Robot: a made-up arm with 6 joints.
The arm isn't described. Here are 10 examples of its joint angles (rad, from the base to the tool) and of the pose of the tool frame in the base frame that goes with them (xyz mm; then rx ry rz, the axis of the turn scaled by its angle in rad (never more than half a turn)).
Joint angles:
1: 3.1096 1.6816 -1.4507 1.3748 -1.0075 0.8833
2: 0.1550 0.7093 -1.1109 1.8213 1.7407 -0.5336
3: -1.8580 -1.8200 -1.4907 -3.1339 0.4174 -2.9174
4: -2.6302 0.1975 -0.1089 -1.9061 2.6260 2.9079
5: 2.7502 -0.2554 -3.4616 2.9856 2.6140 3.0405
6: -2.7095 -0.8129 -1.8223 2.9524 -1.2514 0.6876
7: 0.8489 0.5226 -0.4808 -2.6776 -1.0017 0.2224
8: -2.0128 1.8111 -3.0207 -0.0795 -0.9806 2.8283
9: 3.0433 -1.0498 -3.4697 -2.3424 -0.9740 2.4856
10: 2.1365 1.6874 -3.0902 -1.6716 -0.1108 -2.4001
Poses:
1: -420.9 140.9 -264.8 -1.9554 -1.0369 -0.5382
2: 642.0 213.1 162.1 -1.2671 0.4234 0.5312
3: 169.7 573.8 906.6 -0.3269 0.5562 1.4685
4: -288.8 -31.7 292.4 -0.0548 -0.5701 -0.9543
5: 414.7 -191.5 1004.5 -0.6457 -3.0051 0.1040
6: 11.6 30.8 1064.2 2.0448 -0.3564 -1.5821
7: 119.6 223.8 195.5 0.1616 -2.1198 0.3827
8: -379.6 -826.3 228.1 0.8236 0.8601 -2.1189
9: 774.8 -170.2 692.1 0.6105 0.5734 -0.4007
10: -604.4 783.3 222.7 -1.8527 -0.0164 0.9605
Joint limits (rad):
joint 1: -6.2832..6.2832
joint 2: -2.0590..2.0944
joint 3: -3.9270..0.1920
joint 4: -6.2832..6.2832
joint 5: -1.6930..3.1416
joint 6: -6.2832..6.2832
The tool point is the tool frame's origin. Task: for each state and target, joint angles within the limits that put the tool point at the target. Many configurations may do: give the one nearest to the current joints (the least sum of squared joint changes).
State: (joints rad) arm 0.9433 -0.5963 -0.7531 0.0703 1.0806 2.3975
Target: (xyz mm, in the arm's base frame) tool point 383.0 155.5 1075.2
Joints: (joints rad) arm 0.3835 -0.4563 -1.5231 0.0444 0.8166 2.3975
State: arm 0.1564 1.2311 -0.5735 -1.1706 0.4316 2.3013
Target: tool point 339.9 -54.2 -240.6
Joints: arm -0.2055 1.3104 -1.0009 -1.1488 0.5229 2.3013
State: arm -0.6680 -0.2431 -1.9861 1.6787 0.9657 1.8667
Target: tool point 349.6 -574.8 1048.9
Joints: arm -1.0631 0.1324 -2.0335 1.6897 0.8629 1.8667
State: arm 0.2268 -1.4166 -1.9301 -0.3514 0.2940 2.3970
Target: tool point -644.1 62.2 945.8
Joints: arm -0.0706 -1.7108 -1.5609 -0.3864 0.3151 2.3970
